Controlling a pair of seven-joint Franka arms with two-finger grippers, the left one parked.
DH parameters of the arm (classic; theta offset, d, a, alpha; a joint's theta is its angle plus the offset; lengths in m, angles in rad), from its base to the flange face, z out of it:
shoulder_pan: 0 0.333 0 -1.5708
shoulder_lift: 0 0 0 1.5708
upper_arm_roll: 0 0.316 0.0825 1.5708
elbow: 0 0 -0.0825 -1.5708
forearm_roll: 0 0.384 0 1.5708
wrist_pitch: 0 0 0.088 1.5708
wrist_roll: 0 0.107 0 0
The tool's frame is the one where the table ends.
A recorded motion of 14 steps. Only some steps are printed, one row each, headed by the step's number.
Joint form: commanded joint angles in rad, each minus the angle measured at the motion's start. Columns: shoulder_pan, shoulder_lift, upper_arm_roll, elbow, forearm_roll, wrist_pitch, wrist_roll.
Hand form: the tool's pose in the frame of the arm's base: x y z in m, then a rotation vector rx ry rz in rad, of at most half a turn. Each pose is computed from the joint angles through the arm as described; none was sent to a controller.
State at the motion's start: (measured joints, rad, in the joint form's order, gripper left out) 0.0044 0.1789 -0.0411 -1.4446 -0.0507 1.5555 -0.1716
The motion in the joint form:
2: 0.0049 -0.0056 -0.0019 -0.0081 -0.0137 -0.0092 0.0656
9: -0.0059 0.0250 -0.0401 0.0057 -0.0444 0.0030 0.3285
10: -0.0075 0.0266 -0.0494 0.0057 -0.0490 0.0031 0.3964
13: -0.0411 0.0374 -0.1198 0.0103 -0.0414 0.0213 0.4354
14: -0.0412 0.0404 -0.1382 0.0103 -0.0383 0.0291 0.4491
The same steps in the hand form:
2: 0.6024 -0.0251 0.5779 3.0707 0.1131 -0.1297
9: 0.6098 -0.0559 0.5674 3.0037 -0.3558 -0.1202
10: 0.6095 -0.0625 0.5666 2.9787 -0.4719 -0.1162
13: 0.6051 -0.1207 0.5647 2.9335 -0.6793 -0.1005
14: 0.6045 -0.1305 0.5638 2.9218 -0.7251 -0.0926

